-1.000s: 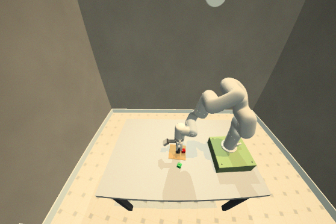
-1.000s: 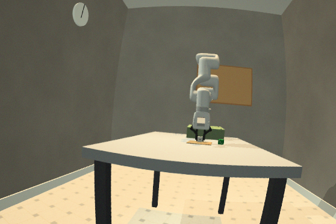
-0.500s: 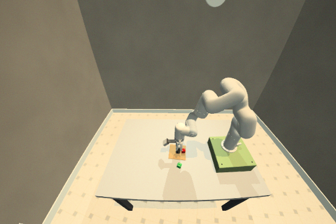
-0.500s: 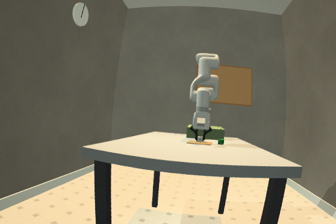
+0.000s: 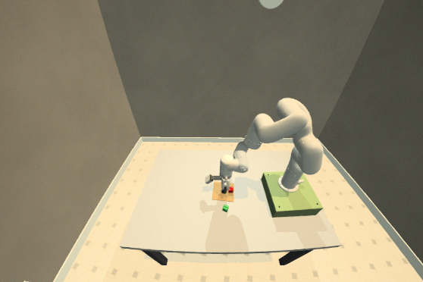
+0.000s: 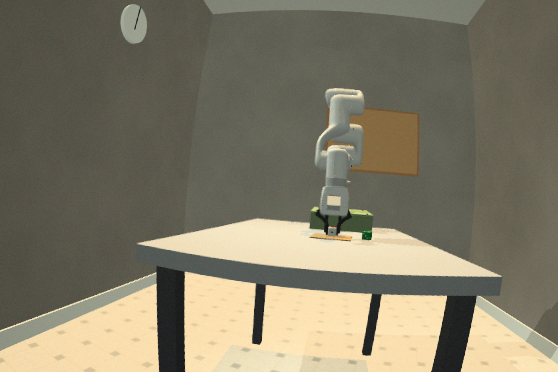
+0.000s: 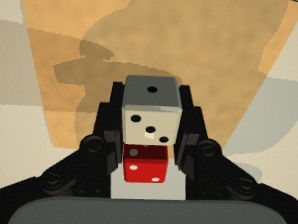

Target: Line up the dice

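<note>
The white die is 10 mm below my hand. From my hand the other things lie so: red die: 40 mm behind, 10 mm to the left, 10 mm below; then green die: 10 mm ahead, 130 mm to the left, 10 mm below; then mat: 30 mm below.
</note>
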